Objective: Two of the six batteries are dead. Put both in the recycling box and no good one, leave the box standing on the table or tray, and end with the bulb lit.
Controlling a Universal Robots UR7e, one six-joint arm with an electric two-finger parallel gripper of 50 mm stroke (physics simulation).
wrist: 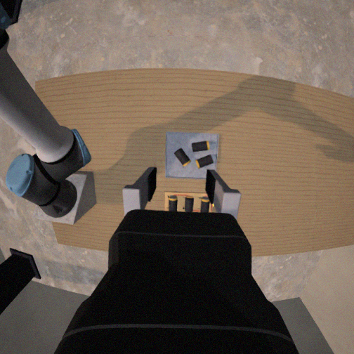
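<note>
My gripper (180,178) is open and empty, high above the table. Beyond its fingertips a grey-blue square tray (172,171) holds three loose black batteries with yellow ends: one battery (200,146) at the upper right, one battery (182,157) slanting at the left, one battery (204,161) at the lower right. Nearer, between the fingers in the view, a tan board (180,204) with red wire carries a left battery (172,204), a middle battery (189,203) and a right battery (204,205) side by side. The gripper body hides the board's near part. The recycling box and the bulb cannot be made out.
The wooden table (290,175) extends to both sides, with the arm's shadow across it. The robot's arm base (82,192) stands at the table's left side. Stone-like floor (150,35) shows past the far edge.
</note>
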